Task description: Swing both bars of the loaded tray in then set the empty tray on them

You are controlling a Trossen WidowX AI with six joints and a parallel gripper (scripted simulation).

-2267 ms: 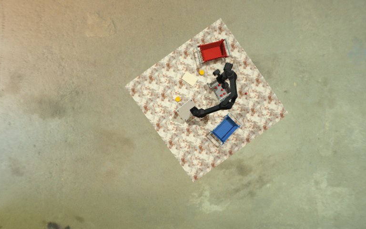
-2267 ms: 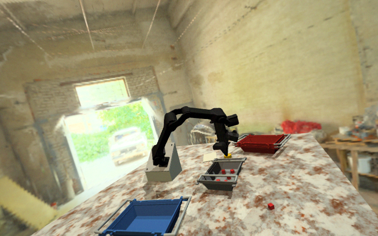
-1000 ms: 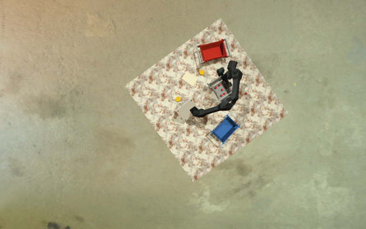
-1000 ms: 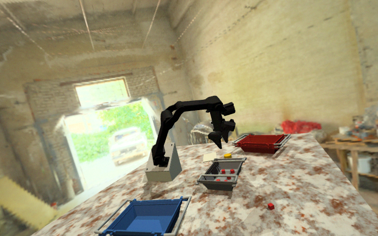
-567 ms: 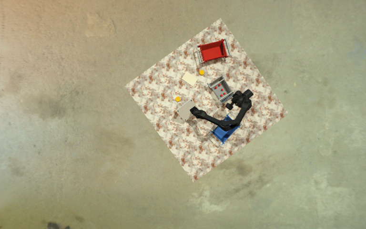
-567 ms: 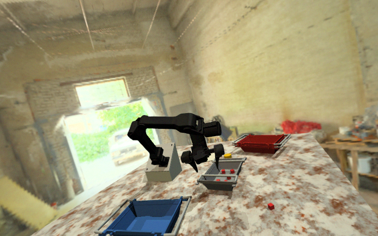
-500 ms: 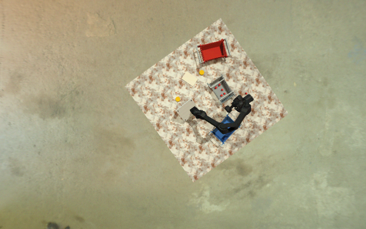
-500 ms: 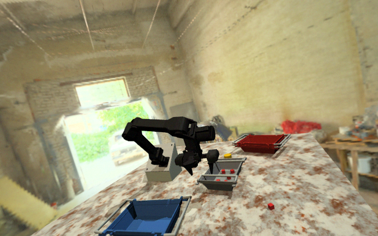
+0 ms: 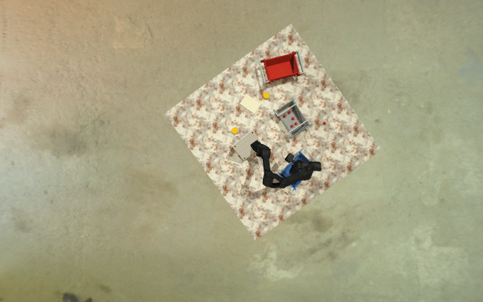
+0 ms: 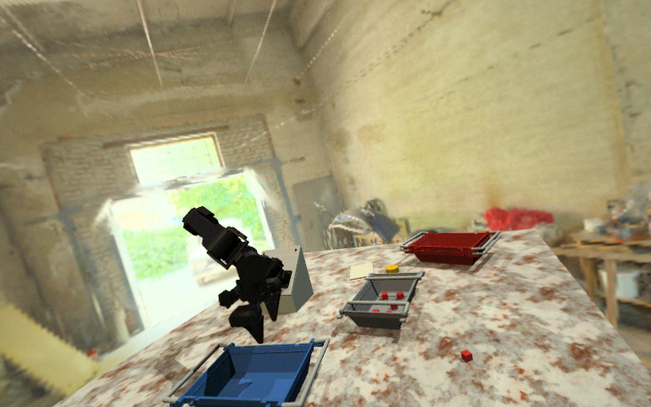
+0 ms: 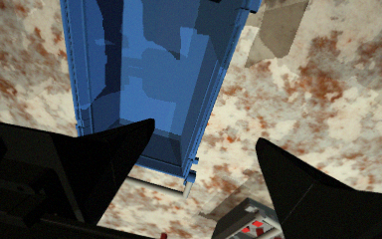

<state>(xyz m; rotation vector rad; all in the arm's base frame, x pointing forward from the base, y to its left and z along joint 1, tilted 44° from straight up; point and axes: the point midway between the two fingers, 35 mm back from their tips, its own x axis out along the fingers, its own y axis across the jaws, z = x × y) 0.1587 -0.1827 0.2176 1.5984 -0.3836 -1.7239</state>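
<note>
Right now my gripper tip is 80 mm to the left of the blue tray and 50 mm above it. The rest, counted from my gripper tip: red block (420 mm ahead, 90 mm to the left, 90 mm below); cream card (580 mm to the left, 100 mm below, 20 mm ahead).
</note>
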